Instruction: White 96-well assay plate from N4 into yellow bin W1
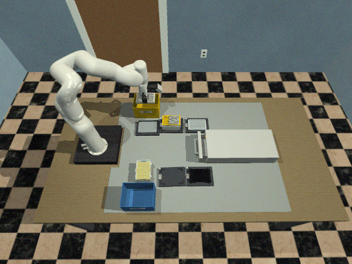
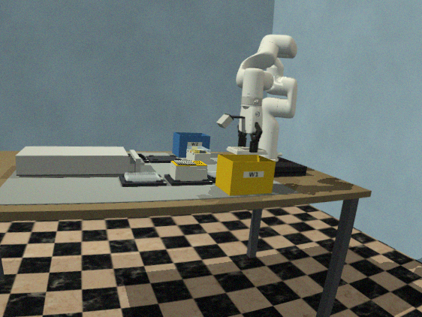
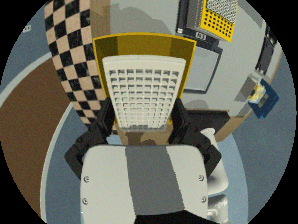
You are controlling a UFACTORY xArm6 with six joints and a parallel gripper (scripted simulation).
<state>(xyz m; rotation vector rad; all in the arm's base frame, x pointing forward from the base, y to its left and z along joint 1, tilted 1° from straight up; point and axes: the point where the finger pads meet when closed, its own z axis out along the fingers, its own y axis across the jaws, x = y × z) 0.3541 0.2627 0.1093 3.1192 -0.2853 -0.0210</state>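
Right now the white 96-well assay plate is 10 mm below my hand. The rest, counted from my hand: dark work nest N4: 540 mm to the right, 150 mm below, 90 mm ahead; then drawer: 410 mm ahead, 400 mm to the right, 140 mm below; then yellow waste bin W1: 120 mm below.
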